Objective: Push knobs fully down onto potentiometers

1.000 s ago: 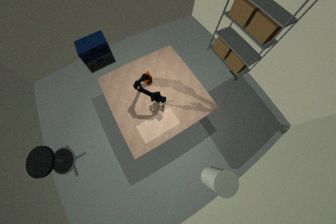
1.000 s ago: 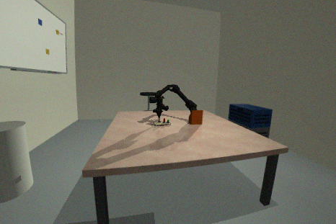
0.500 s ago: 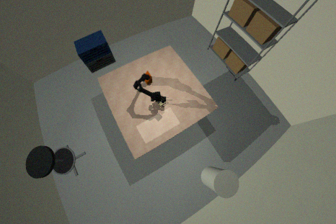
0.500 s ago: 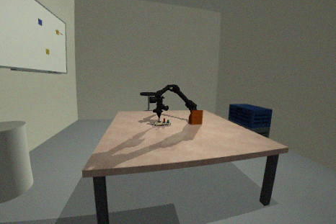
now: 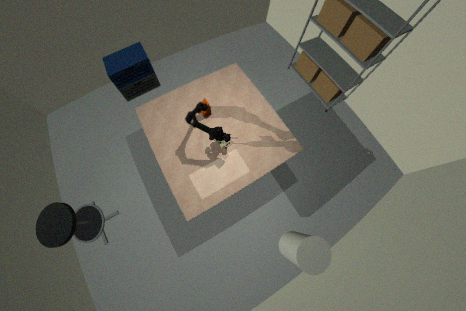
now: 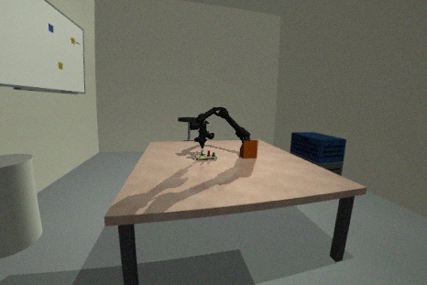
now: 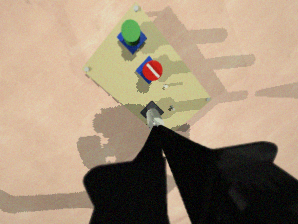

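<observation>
My gripper tip is 50 mm past the red knob, 30 mm to the right of it and 20 mm above it. From my gripper tip the other things lie so: potentiometer (50 mm behind, 30 mm to the left, 30 mm below).
</observation>
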